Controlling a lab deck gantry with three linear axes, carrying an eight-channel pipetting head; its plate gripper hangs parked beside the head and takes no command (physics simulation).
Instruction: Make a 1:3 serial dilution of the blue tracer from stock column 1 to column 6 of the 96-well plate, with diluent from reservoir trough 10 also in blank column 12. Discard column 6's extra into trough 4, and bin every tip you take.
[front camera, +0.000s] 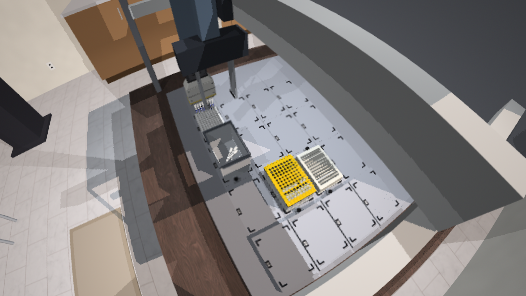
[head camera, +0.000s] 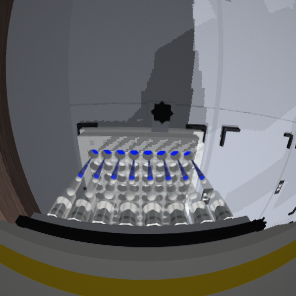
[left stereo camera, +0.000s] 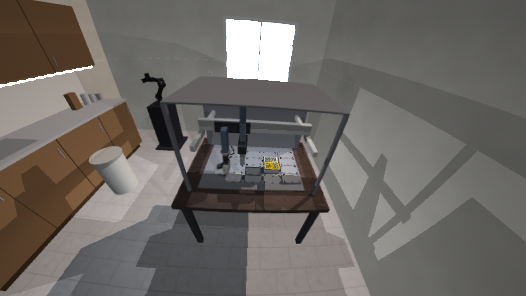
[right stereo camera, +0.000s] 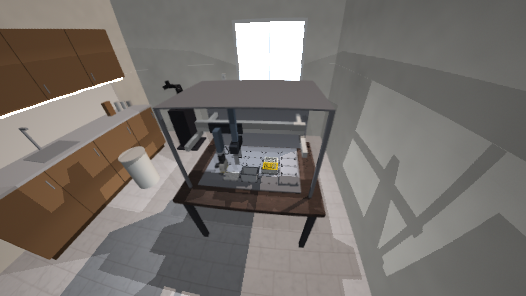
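Observation:
The pipetting head (front camera: 192, 91) (left stereo camera: 226, 167) is low over the 96-well plate (front camera: 210, 120) (head camera: 90, 142) at the deck's left end. Its eight tips (head camera: 131, 170) hold blue liquid in their lower ends. A row of blue wells (head camera: 147, 152) shows just beyond the tip ends; whether the ends are inside wells I cannot tell. The plate's other wells look pale. The parked plate gripper (front camera: 218, 99) hangs beside the head, its two fingers apart with nothing between them. The yellow tip rack (front camera: 277, 189) (left stereo camera: 271, 165) (right stereo camera: 270, 165) has tips at its near end. The reservoir (front camera: 331, 183) stands beside it; its liquids are unclear.
A grey open bin (front camera: 237, 166) with loose white tips (front camera: 231, 152) stands between the plate and the tip rack. Frame posts (left stereo camera: 176, 145) (right stereo camera: 323, 152) stand at the table corners. A white floor bin (left stereo camera: 114, 170) (right stereo camera: 139, 167) stands left of the table.

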